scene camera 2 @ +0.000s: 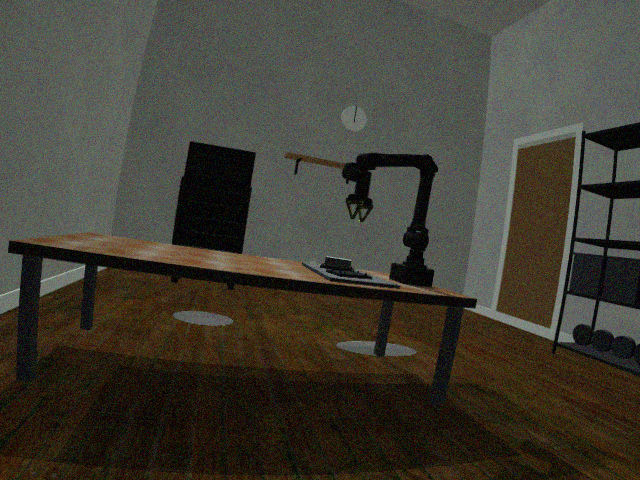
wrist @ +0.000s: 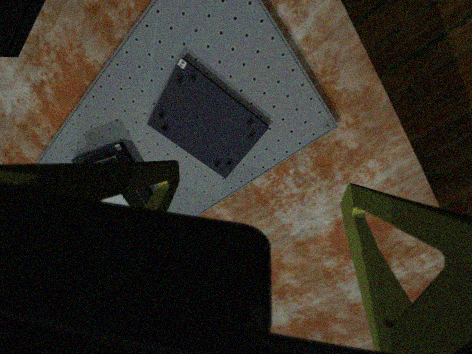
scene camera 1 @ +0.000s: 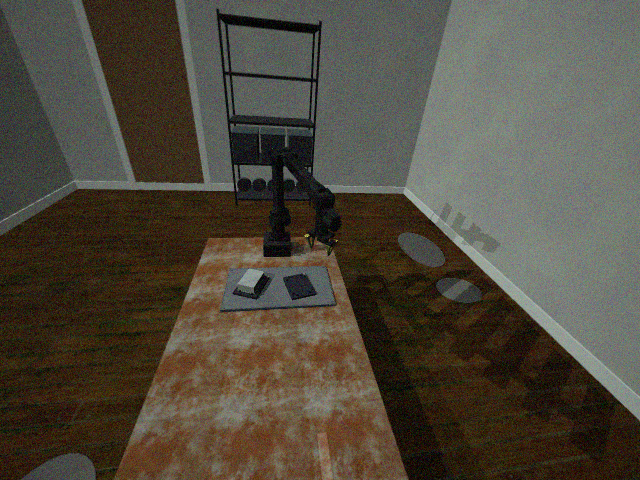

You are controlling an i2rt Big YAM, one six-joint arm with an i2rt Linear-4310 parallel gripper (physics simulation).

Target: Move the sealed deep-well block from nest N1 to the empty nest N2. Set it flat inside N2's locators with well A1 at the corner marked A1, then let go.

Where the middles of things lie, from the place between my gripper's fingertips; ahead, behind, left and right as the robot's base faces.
Labels:
I see my gripper 3 cm past the grey perforated plate [wrist: 243, 54], 19 cm to the left of it and 24 cm above it.

